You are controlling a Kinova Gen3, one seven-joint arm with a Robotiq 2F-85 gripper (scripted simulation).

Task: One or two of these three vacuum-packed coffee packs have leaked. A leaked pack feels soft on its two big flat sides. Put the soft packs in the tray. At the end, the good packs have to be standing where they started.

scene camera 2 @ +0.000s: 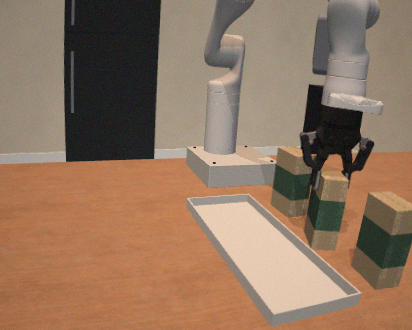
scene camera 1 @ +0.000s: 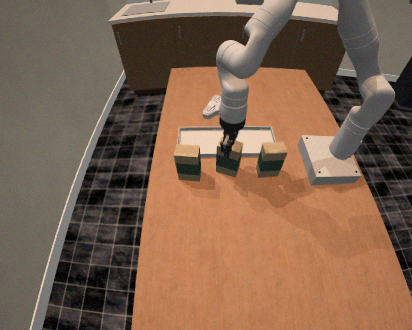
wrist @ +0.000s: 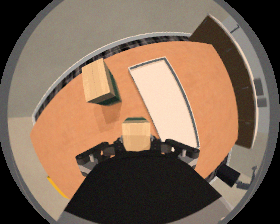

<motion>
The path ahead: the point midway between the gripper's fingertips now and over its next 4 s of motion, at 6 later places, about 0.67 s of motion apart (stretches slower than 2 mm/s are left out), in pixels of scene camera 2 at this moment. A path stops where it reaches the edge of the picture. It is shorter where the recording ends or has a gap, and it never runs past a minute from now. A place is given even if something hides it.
My gripper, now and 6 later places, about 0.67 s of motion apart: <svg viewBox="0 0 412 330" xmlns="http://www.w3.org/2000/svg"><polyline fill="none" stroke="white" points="328,190 330,175 335,147 380,156 400,171 395,193 394,202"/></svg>
</motion>
